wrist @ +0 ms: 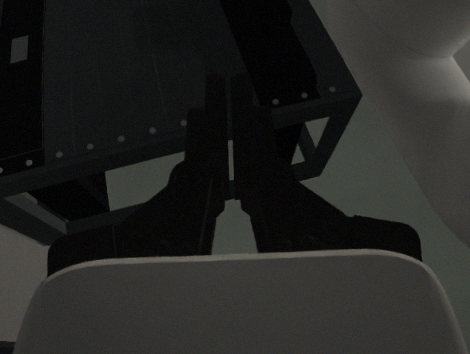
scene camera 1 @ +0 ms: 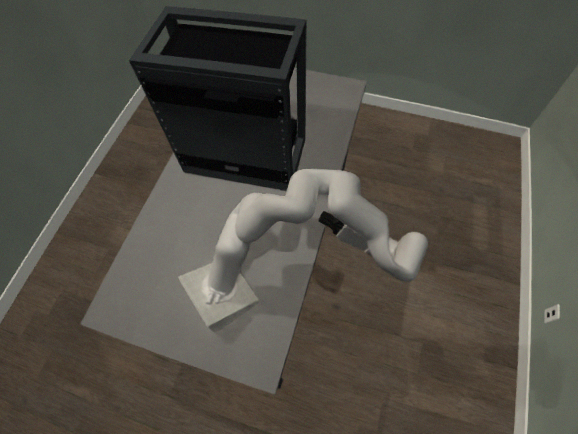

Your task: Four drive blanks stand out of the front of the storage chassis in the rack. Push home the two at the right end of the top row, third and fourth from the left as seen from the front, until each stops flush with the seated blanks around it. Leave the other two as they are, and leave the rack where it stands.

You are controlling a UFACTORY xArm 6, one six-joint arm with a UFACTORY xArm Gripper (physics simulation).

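Where they show: gripper, fingertip midpoint: (wrist: 228,101) (scene camera 1: 320,215); arm's base at its link origin: (scene camera 1: 219,287).
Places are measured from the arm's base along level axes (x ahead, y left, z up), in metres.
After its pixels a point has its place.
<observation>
The dark rack (scene camera 1: 210,70) @[x 0.492, y 0.074, z 0.543 m] (wrist: 120,151) @[x 0.490, y -0.155, z 0.188 m] stands upright at the upper left in the scene view and appears turned sideways in the wrist view. Its broad dark grey middle front (scene camera 1: 225,130) @[x 0.490, y 0.077, z 0.277 m] (wrist: 125,65) @[x 0.490, y -0.005, z 0.214 m] lies between two black panels. Faint lines cross it in the wrist view, but individual drive blanks and how far they stand out cannot be made out. My black gripper (scene camera 1: 323,219) @[x 0.203, y -0.322, z 0.301 m] (wrist: 228,101) @[x 0.203, y -0.322, z 0.301 m] is shut and empty. It is in front of the rack and to its right in the scene view, clearly apart from it. In the wrist view its fingertips overlap the rack front.
The black lower panel (scene camera 1: 205,165) @[x 0.491, y 0.217, z 0.024 m] (wrist: 20,100) @[x 0.489, y -0.021, z 0.043 m] carries a small light label (scene camera 1: 231,168) @[x 0.490, y 0.097, z 0.036 m] (wrist: 19,49) @[x 0.490, y 0.094, z 0.037 m]. The white arm (scene camera 1: 275,207) @[x 0.106, y -0.216, z 0.484 m] (wrist: 410,100) @[x 0.226, y -0.328, z 0.395 m] arches from its base plate (scene camera 1: 212,315) @[x -0.110, y -0.015, z 0.032 m] on the grey mat (scene camera 1: 150,270) @[x 0.023, y 0.317, z -0.076 m]. Walls stand behind and to the right, with an outlet (scene camera 1: 552,313).
</observation>
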